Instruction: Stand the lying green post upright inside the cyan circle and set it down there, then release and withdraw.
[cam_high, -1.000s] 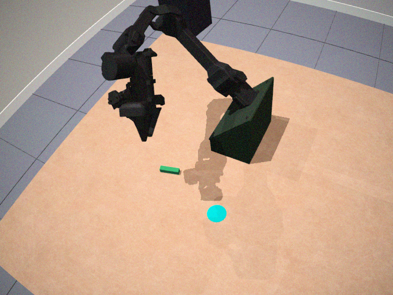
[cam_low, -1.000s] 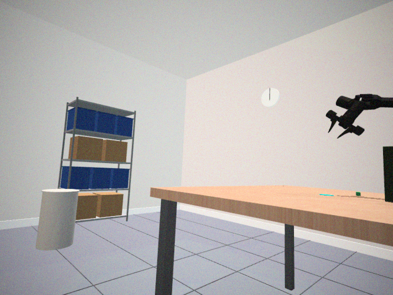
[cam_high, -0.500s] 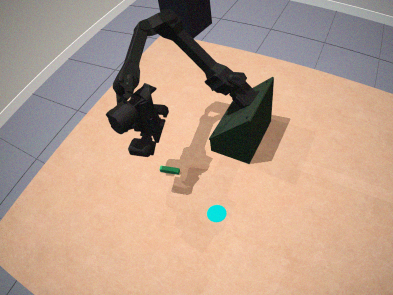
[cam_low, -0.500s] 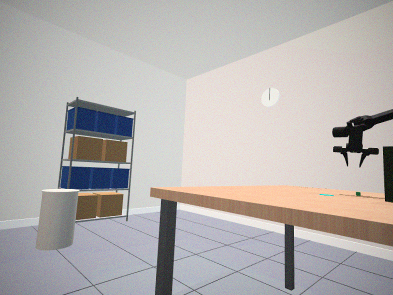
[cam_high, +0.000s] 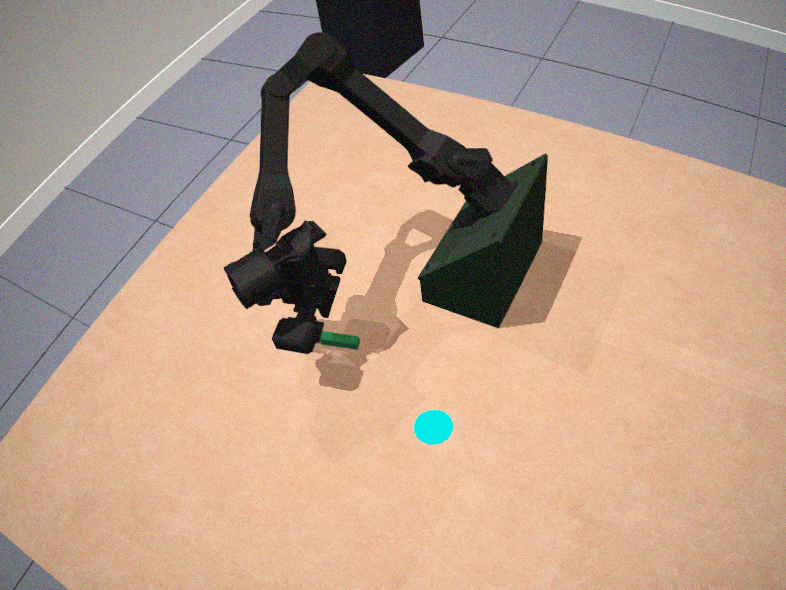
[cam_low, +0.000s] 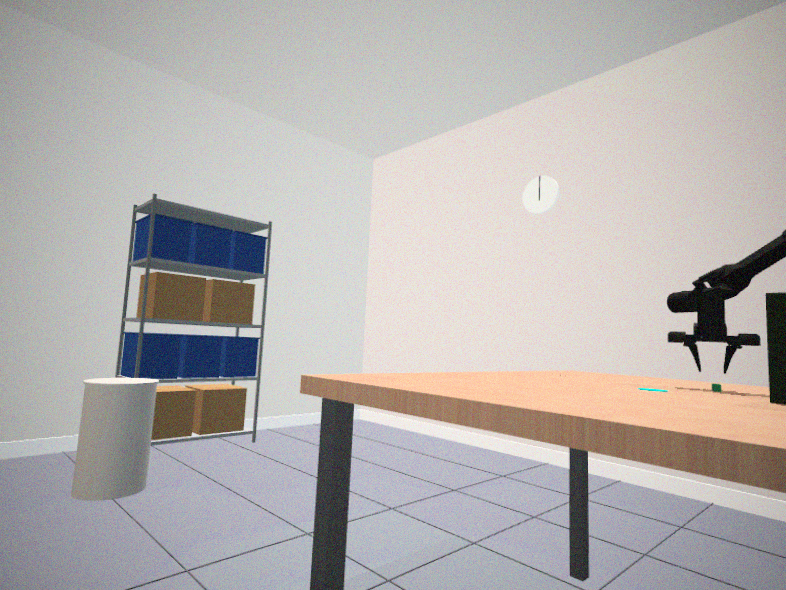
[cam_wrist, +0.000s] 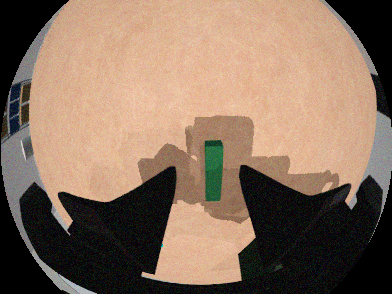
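The green post is 20 mm behind my gripper tip, 20 mm to the left of it and 40 mm below it.
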